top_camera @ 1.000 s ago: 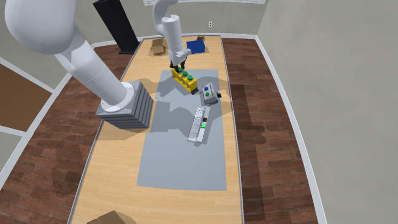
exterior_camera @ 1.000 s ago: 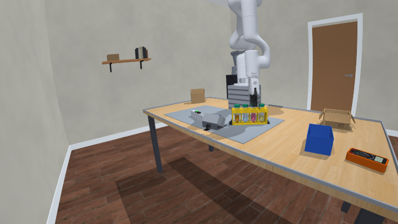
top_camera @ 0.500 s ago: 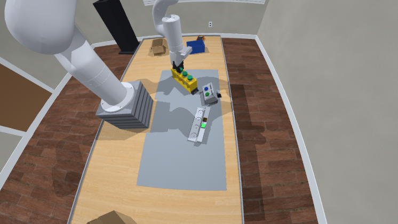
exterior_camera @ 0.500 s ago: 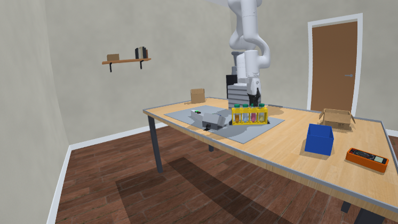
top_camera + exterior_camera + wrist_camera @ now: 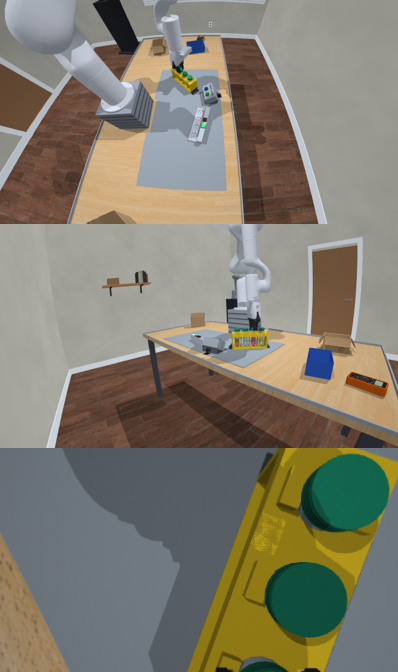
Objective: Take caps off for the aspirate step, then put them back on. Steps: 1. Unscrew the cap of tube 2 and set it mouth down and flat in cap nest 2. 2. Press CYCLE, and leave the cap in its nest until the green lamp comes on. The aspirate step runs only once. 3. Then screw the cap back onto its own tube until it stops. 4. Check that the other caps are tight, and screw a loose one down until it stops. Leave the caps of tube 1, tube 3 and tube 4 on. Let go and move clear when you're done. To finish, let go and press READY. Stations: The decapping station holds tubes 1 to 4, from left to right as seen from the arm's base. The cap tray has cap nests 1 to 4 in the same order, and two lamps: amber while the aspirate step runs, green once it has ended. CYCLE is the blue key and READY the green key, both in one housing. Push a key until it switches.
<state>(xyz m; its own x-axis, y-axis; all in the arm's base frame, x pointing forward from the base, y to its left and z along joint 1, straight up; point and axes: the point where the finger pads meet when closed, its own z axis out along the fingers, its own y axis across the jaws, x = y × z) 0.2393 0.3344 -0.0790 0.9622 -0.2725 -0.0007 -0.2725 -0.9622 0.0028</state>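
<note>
The green cap is 10 mm below my hand. The rest, counted from my hand: green key (210 mm ahead, 140 mm to the right, 60 mm below); then key housing (220 mm ahead, 110 mm to the right, 80 mm below); then blue key (200 mm ahead, 90 mm to the right, 60 mm below).
</note>
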